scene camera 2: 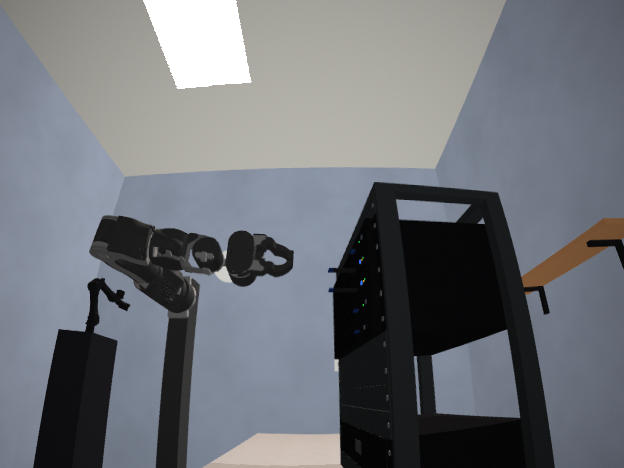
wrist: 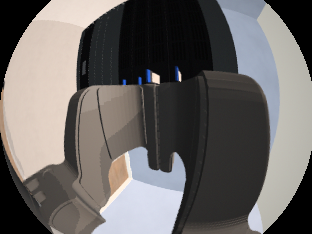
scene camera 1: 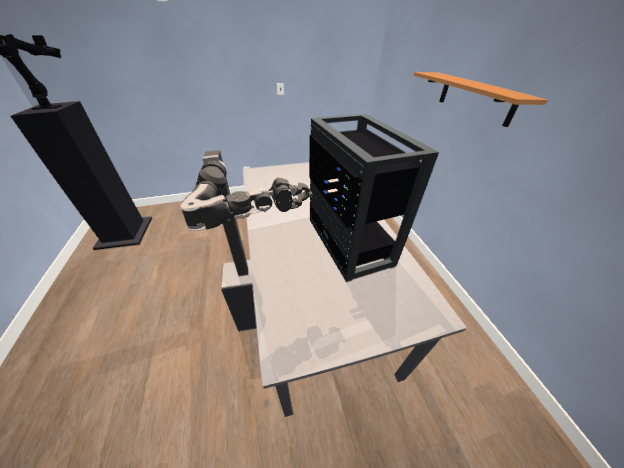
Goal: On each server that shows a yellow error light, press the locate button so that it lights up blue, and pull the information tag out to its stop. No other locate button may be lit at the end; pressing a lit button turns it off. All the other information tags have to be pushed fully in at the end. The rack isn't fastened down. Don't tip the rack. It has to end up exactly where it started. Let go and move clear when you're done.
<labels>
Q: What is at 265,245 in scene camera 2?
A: My gripper.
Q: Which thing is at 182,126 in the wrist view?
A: My gripper.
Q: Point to an arm post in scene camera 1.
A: At 231,228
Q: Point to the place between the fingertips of my gripper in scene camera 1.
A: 310,192
</labels>
